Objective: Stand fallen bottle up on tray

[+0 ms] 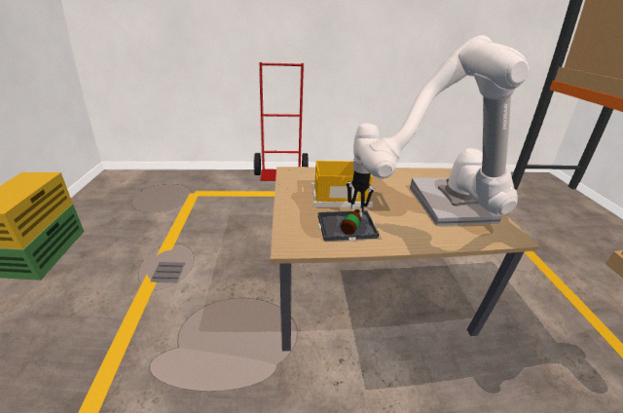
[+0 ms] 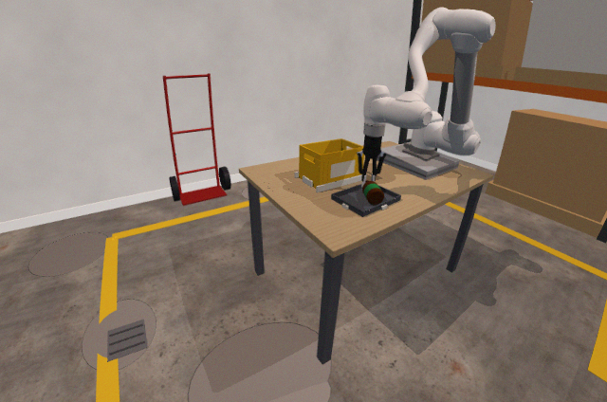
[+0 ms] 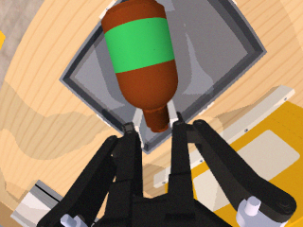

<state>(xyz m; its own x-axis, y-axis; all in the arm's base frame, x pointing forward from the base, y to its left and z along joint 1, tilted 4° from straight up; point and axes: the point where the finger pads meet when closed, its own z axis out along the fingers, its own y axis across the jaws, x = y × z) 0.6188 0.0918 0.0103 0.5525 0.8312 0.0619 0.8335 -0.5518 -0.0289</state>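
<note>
My hand is 50 mm to the right of the bottle, 30 mm short of it and 20 mm above it. The rest, counted from my hand: dark tray (50 mm below, 50 mm ahead, 40 mm to the left); then yellow crate (230 mm to the right, 30 mm ahead, 20 mm above).
</note>
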